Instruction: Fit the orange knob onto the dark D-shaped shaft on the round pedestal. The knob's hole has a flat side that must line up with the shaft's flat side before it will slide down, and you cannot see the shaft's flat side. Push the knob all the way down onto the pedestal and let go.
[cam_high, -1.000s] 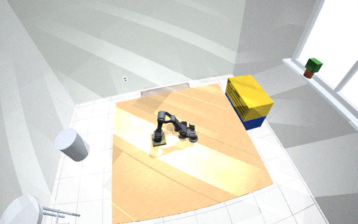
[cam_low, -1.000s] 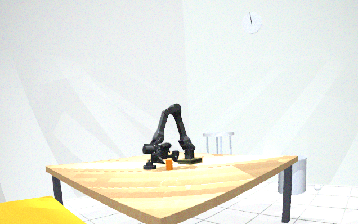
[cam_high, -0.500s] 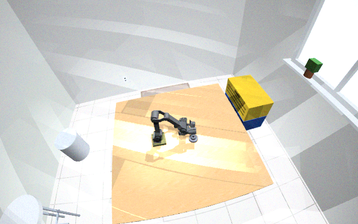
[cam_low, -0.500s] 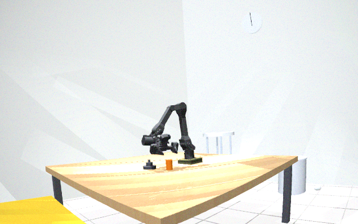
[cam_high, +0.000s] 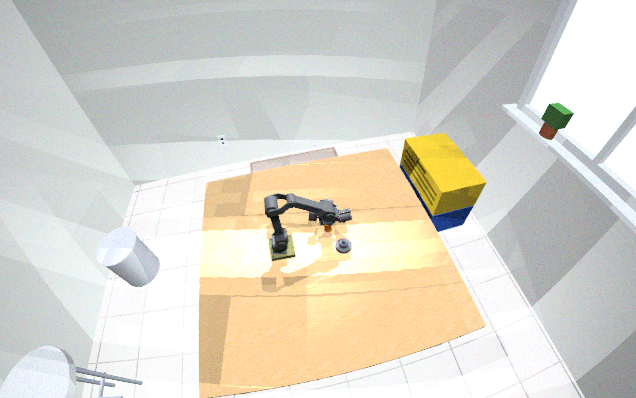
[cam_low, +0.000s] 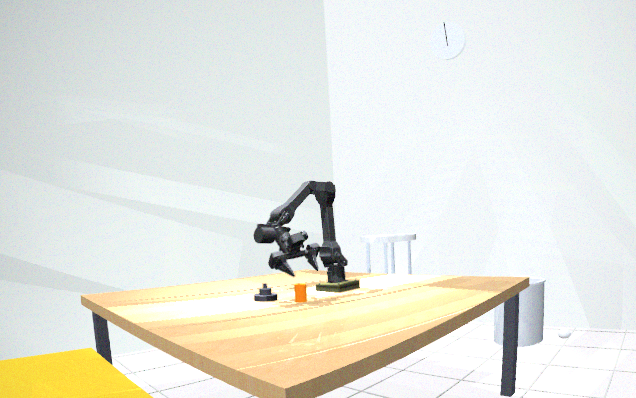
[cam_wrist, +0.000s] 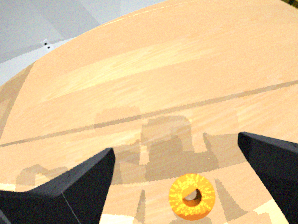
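The orange knob is 70 mm below my gripper tip and 40 mm to the right of it. Round my gripper tip: dark shaft (150 mm to the right, 80 mm ahead, 70 mm below).
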